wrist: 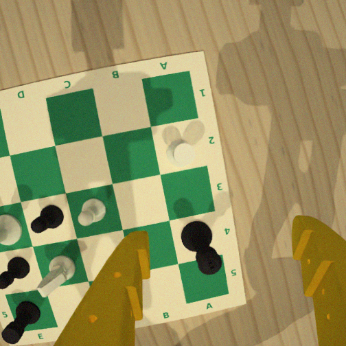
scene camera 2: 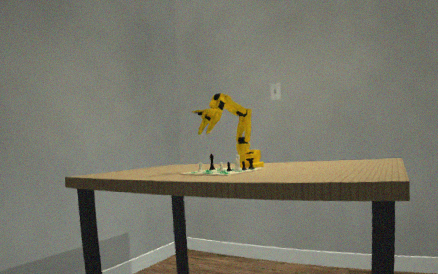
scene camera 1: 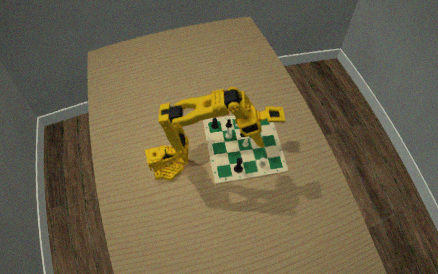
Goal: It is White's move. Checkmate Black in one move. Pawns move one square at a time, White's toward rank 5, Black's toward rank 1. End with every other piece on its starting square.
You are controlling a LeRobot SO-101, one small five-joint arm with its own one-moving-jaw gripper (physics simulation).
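Frame: origin at the arm's base, x ahead, y left, z up, level; millimetres.
Seen in the pictures: end effector, tool point: [scene camera 2: 206, 132] [scene camera 1: 260, 131]; arm's base, origin of the base link: [scene camera 1: 172, 162].
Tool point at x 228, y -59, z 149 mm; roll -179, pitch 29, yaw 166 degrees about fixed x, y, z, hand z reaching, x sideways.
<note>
Pixels of each thing's top centre, then the offset from my tool point to it. Level surfaces: height alone.
- tall black piece, middle of its top: [scene camera 1: 240, 158] [scene camera 2: 211, 153] 19 mm right, 54 mm back, 80 mm down
- short white piece, middle of its top: [scene camera 1: 262, 159] 27 mm right, 14 mm ahead, 110 mm down
- wooden table, its level: 149 mm down
My gripper [wrist: 220, 225] [scene camera 2: 204, 133] is open and empty, high above the board [wrist: 225, 190]; its jaws stand wide apart. A tall black piece [wrist: 196, 236] [scene camera 1: 239, 166] [scene camera 2: 211, 162], like a king, stands on A4. A short white piece [wrist: 184, 154] [scene camera 1: 263, 163] stands on A2, a white pawn [wrist: 92, 210] on C3, a black pawn [wrist: 50, 217] on D3, and a tall white piece [wrist: 61, 269] [scene camera 1: 229, 133] [scene camera 2: 237, 162] on D4. A white piece [wrist: 9, 230] on E3 is cut by the edge. Black pieces stand on E4 [wrist: 18, 267] and E5 [wrist: 27, 313]. One jaw hides part of C4.
The wooden table [scene camera 1: 165, 225] [scene camera 2: 325, 172] extends around the board. The arm's base [scene camera 1: 167, 162] [scene camera 2: 254, 158] stands beside the board's row 5 side. Shadows of the arm fall across the board and the table beyond column A.
</note>
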